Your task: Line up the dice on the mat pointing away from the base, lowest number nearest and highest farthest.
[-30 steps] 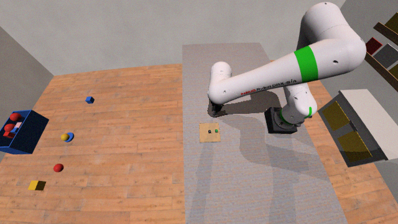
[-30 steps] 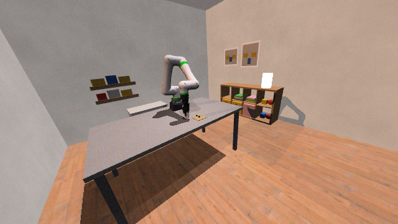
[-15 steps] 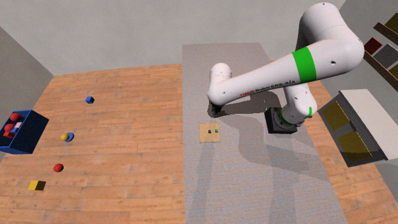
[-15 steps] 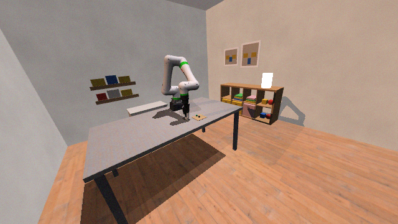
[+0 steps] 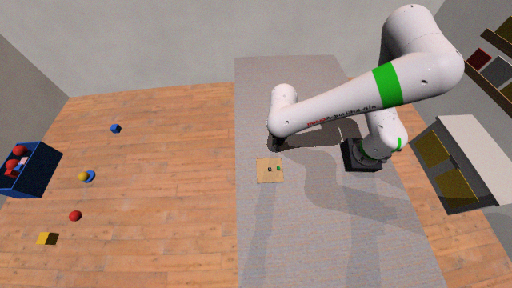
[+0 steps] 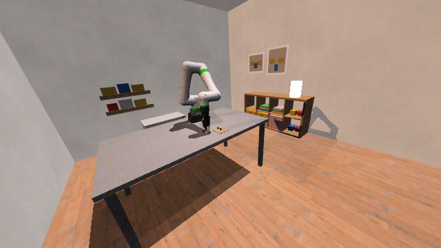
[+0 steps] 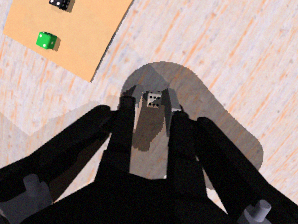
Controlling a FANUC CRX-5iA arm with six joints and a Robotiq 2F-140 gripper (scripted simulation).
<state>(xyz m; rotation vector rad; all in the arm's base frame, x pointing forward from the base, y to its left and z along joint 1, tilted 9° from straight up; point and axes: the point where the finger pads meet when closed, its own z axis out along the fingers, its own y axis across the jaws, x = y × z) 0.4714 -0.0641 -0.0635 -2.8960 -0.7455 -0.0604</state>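
Now: the white die 3 cm below my hand. Also, from my hand: black die: 3 cm ahead, 15 cm to the left, 2 cm below; then green die: 1 cm behind, 14 cm to the left, 2 cm below; then tan mat: 3 cm ahead, 15 cm to the left, 3 cm below.
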